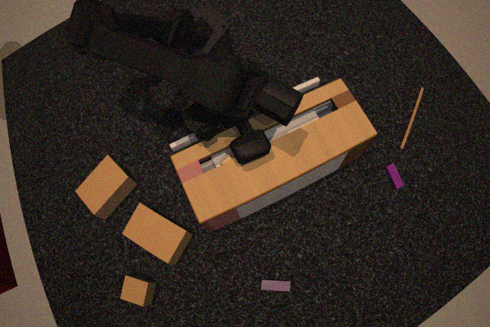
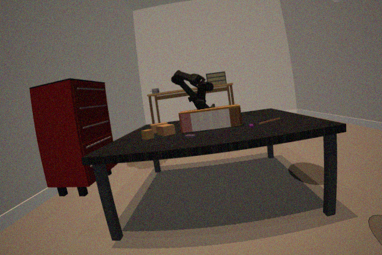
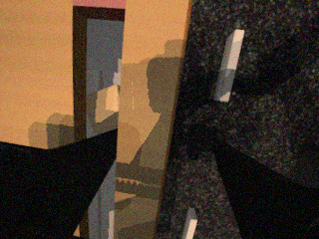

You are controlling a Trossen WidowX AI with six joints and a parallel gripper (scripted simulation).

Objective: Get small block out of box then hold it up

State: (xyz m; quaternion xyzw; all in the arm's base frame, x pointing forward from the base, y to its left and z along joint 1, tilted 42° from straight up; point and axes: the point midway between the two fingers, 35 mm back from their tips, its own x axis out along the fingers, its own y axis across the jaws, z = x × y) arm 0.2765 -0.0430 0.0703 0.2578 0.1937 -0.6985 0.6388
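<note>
The tan block lies 5 cm ahead of my gripper tip and 2 cm to the right of it. Also, from my gripper tip: thin orange stick: 18 cm ahead, 42 cm to the left, 9 cm below; then box: 4 cm ahead, 6 cm to the left, 3 cm below.
</note>
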